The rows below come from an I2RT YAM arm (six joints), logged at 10 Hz.
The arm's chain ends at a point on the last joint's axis. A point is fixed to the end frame.
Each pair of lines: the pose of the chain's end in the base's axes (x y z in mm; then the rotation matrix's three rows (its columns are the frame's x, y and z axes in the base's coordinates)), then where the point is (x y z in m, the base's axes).
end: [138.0, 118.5, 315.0], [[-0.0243, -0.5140, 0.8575], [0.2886, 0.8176, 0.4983], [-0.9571, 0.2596, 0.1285]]
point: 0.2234 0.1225 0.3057
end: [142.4, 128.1, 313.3], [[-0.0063, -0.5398, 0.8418], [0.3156, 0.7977, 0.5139], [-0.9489, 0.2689, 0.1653]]
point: 0.2279 0.1344 0.3064
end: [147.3, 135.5, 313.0], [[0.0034, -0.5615, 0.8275], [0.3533, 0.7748, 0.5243], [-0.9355, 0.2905, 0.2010]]
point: 0.2327 0.1438 0.3079
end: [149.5, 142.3, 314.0], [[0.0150, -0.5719, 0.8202], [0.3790, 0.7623, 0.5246], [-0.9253, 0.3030, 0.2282]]
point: 0.2349 0.1514 0.3105
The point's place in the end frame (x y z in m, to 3 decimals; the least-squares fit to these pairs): 0.008 -0.043 0.074
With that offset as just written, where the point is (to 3 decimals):
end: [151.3, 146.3, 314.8], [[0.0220, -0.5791, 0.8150], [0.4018, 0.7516, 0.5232], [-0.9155, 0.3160, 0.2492]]
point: 0.237 0.156 0.312
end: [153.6, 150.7, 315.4], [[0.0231, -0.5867, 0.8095], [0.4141, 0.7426, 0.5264], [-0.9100, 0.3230, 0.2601]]
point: 0.239 0.161 0.313
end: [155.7, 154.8, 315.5], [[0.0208, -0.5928, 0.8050], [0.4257, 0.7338, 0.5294], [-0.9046, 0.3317, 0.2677]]
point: 0.241 0.166 0.314
